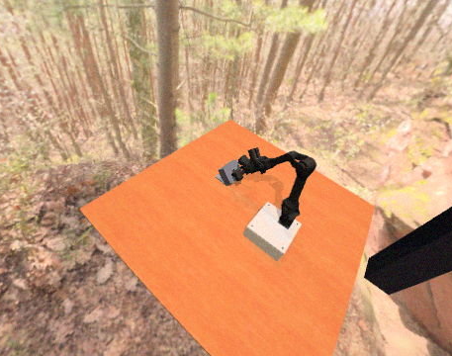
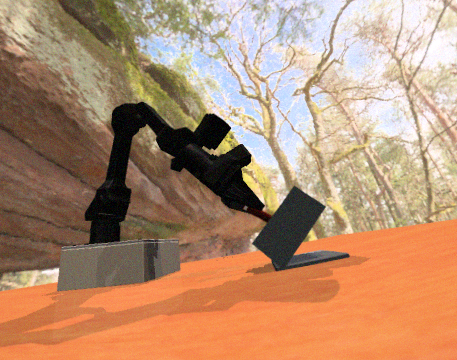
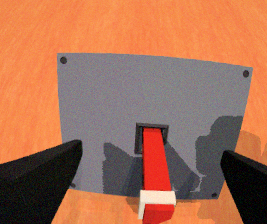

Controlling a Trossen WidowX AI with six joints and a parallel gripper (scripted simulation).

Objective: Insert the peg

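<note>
My gripper tip is 1 cm below the red square-sided peg and 1 cm past it. Round my gripper tip: flat foot plate (9 cm below, 5 cm ahead); sloped panel (3 cm below, 3 cm ahead).
</note>
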